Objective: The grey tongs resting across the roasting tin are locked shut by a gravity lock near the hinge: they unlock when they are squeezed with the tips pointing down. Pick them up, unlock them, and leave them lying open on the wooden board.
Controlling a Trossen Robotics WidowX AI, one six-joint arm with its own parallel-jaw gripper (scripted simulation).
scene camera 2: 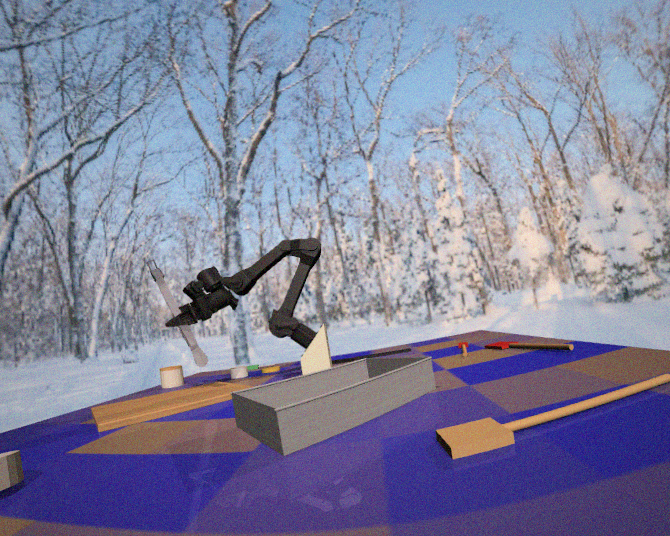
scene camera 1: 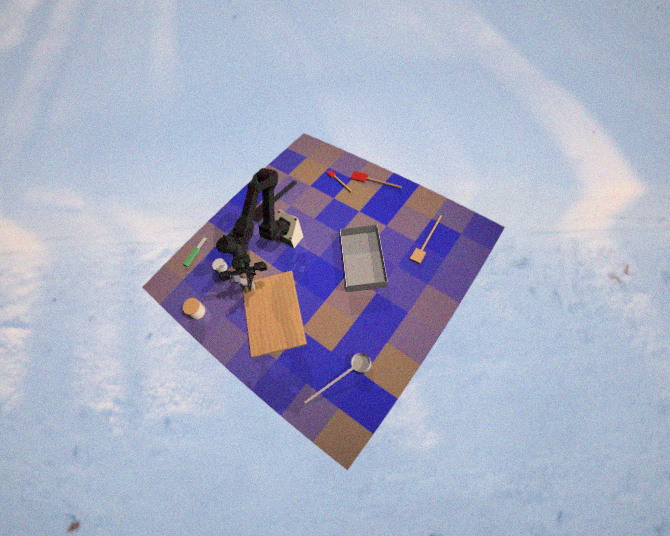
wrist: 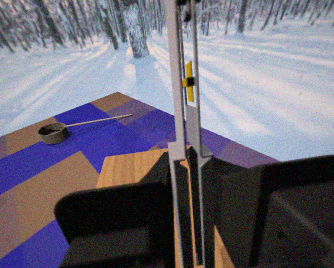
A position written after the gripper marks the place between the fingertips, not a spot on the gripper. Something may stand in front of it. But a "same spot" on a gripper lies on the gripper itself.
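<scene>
On a grey roasting tin, (scene camera 2: 289,415) and (scene camera 1: 386,279) are the same spot. On the gripper, (scene camera 1: 250,274) and (scene camera 2: 186,306) are the same spot. The gripper is visible in scene camera 1, in scene camera 2 and, too, in the wrist view (177,155).
</scene>
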